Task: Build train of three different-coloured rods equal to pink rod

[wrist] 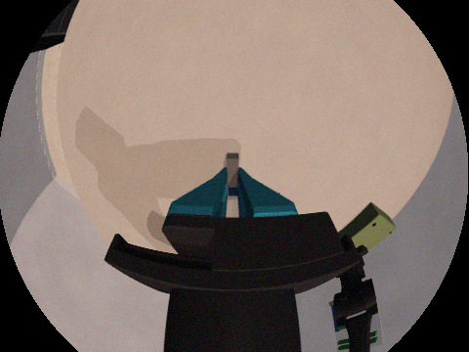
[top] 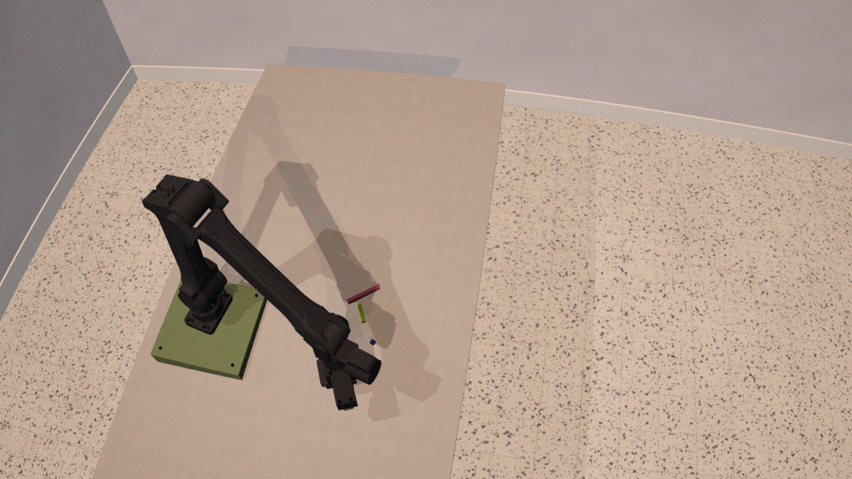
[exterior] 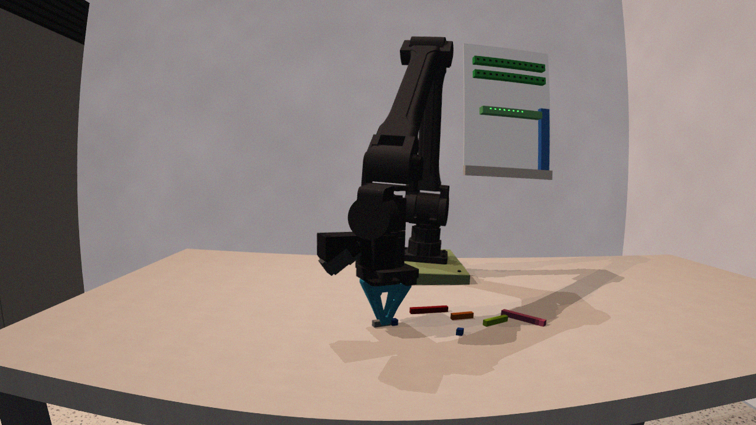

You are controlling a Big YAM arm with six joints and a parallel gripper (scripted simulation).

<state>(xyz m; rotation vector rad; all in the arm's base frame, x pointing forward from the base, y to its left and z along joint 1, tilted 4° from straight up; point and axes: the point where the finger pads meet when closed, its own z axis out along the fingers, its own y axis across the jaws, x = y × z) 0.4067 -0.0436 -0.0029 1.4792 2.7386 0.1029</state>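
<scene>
Right now the grey rod is 1 cm below my hand. The rest, counted from my hand: red rod 9 cm behind, 7 cm to the left, 1 cm below; lime rod 4 cm behind, 19 cm to the left, 1 cm below; orange rod 6 cm behind, 13 cm to the left, 1 cm below.
</scene>
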